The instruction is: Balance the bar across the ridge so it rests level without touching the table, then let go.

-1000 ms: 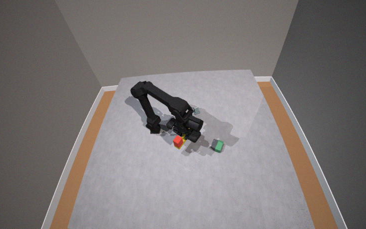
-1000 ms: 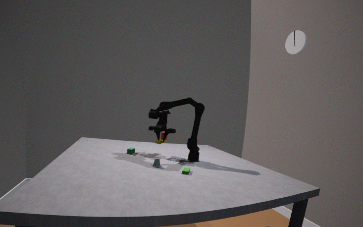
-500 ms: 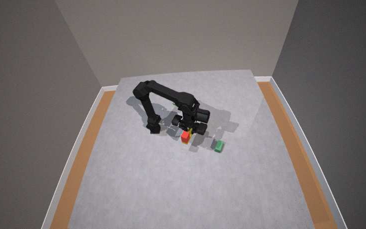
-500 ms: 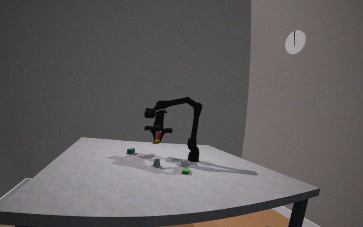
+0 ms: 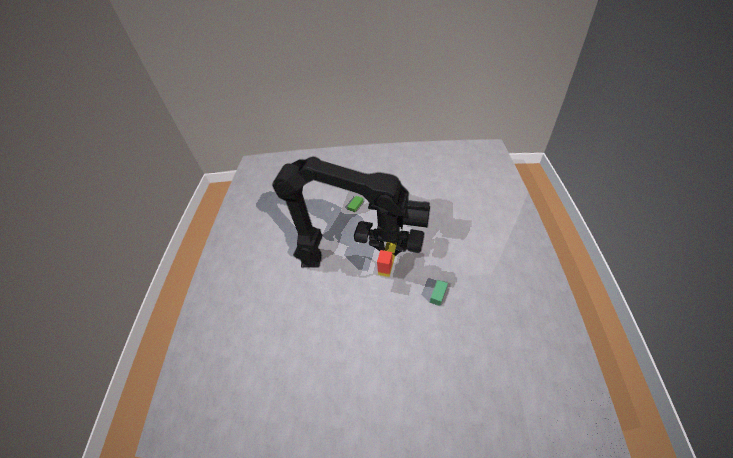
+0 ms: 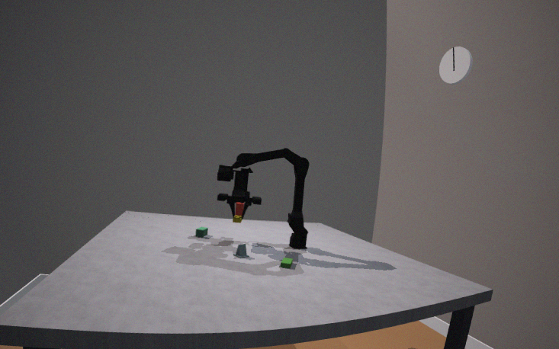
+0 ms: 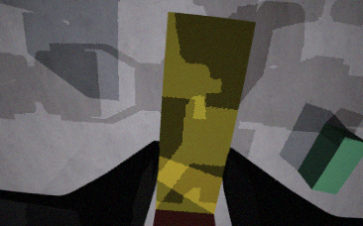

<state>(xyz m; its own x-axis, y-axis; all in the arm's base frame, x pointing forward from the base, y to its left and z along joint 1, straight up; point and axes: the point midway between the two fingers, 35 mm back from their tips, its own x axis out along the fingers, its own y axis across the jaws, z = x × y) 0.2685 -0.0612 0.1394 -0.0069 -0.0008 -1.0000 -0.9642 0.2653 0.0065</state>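
Right now my gripper tip is 1 cm past the yellow bar, 3 cm to the left of it and 2 cm below it. Round my gripper tip: bright green block: 12 cm behind, 31 cm to the left, 10 cm below; darker green block: 14 cm ahead, 9 cm to the right, 9 cm below.
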